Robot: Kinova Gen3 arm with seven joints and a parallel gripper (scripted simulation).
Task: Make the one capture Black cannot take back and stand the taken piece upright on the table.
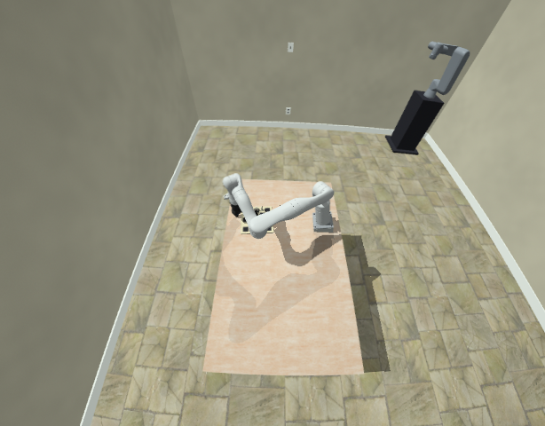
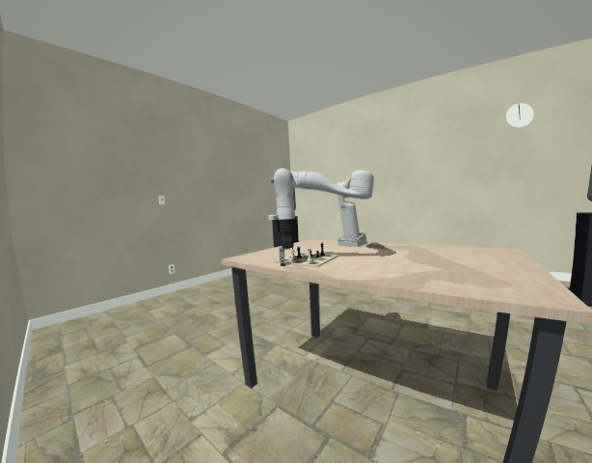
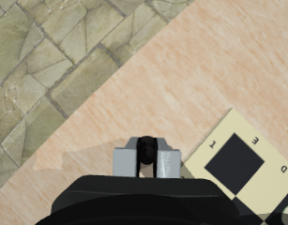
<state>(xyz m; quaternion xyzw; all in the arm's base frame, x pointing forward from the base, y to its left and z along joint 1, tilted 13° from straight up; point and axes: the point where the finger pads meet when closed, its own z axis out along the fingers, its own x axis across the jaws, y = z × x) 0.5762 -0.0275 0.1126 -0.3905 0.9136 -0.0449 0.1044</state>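
My hand is 110 mm past the white chess piece, 60 mm to the right of it and 10 mm below it. From my hand the other things lie so: white piece 130 mm behind, 50 mm to the right, 10 mm below; chessboard 140 mm behind, 20 mm to the left, 30 mm below.
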